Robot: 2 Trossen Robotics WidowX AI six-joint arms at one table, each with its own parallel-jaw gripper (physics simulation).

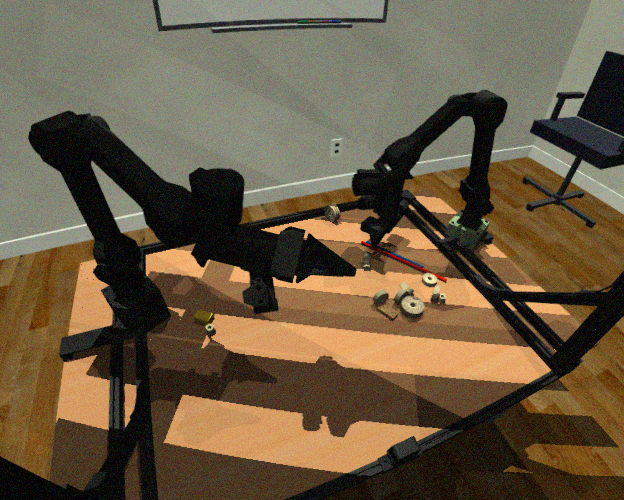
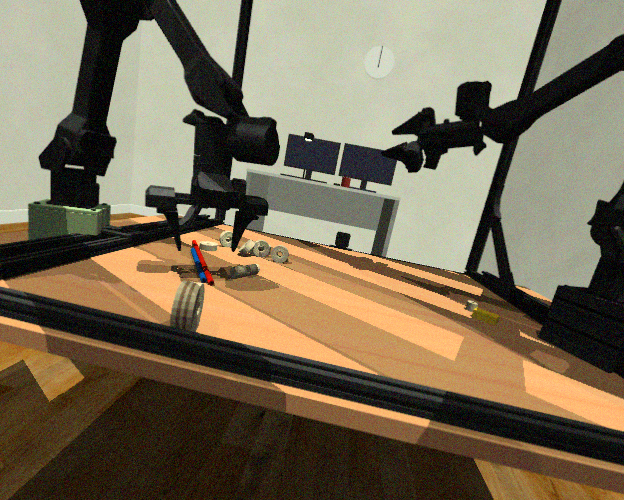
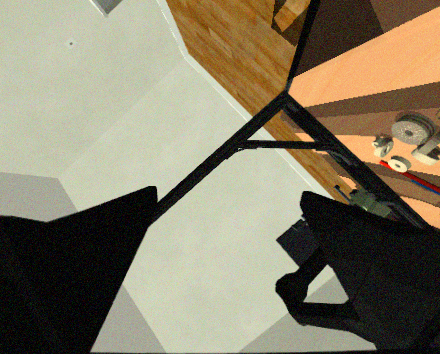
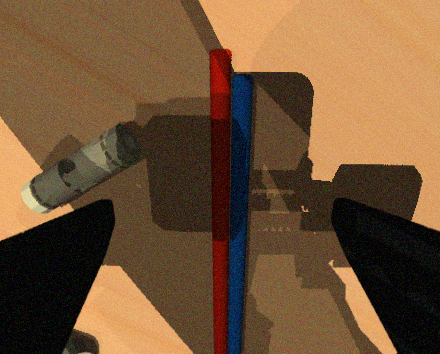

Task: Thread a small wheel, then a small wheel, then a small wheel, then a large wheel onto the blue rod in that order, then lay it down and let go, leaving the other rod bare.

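Seen in the pictures: left gripper, fingertip midpoint: [image 1: 349, 273] [image 2: 387, 142] [image 3: 230, 195]; right gripper, fingertip midpoint: [image 1: 380, 240] [image 2: 207, 250] [image 4: 224, 210]; left arm's base, link origin: [image 1: 129, 289] [image 2: 609, 297]; right arm's base, link origin: [image 1: 469, 222] [image 2: 73, 204].
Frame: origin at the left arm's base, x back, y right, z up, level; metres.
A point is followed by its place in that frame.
Note:
The blue rod [image 1: 408, 260] @[z -0.091, x -0.616, y 0.381 m] [image 2: 195, 258] @[z -0.091, x -0.617, y 0.348 m] [image 4: 242, 150] @[z -0.090, x -0.608, y 0.274 m] lies on the table close beside the red rod [image 1: 434, 275] [image 2: 204, 263] @[z -0.090, x -0.602, y 0.317 m] [image 4: 220, 175] @[z -0.090, x -0.599, y 0.287 m]. No wheel shows on the visible parts of either rod. My right gripper [image 2: 206, 250] @[z -0.058, x -0.601, y 0.289 m] [image 4: 224, 210] @[z -0.058, x -0.601, y 0.289 m] is open and empty above the rods, with its fingers on either side of them. My left gripper [image 2: 388, 142] @[z 0.229, x -0.187, y 0.450 m] [image 3: 230, 195] @[z 0.229, x -0.187, y 0.450 m] is open and empty, high above the table. A large pale wheel [image 1: 412, 305] @[z -0.090, x -0.475, y 0.472 m] lies near a smaller wheel [image 1: 429, 279] @[z -0.097, x -0.595, y 0.461 m] and other upright wheels. I cannot tell every wheel's size.
A grey cylinder [image 1: 366, 261] @[z -0.081, x -0.520, y 0.298 m] [image 2: 242, 270] @[z -0.086, x -0.538, y 0.277 m] [image 4: 82, 172] @[z -0.081, x -0.535, y 0.289 m] lies beside the rods. A thick striped wheel [image 1: 332, 212] @[z -0.059, x -0.612, y 0.099 m] [image 2: 187, 306] @[z -0.058, x -0.627, y 0.063 m] stands near the table edge. A tan block [image 1: 388, 311] @[z -0.092, x -0.419, y 0.435 m] lies by the wheels. A yellow block [image 1: 204, 316] @[z -0.085, x -0.102, y 0.122 m] [image 2: 485, 316] @[z -0.089, x -0.113, y 0.110 m] lies near the left arm's base. Black rails border the table.

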